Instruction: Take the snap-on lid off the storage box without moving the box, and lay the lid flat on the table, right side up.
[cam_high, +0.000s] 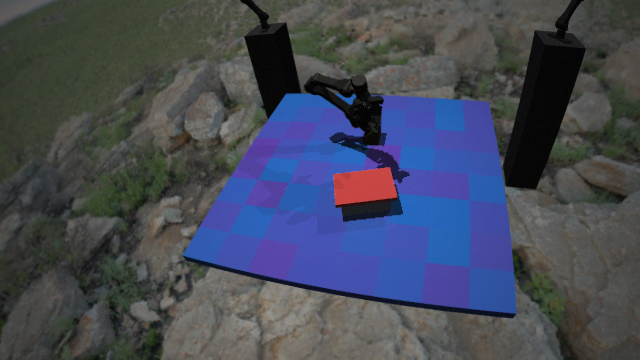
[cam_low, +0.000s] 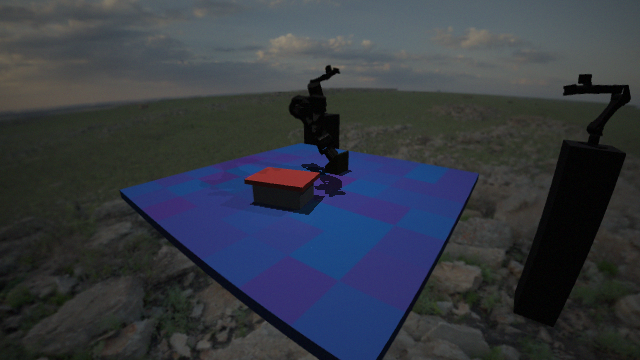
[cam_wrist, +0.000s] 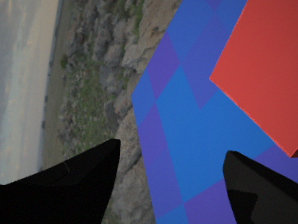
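My gripper tip is 18 cm above the red lid, 14 cm short of it and 4 cm to the left of it. The rest, counted from my gripper tip: storage box 23 cm below, 14 cm ahead, 4 cm to the right.
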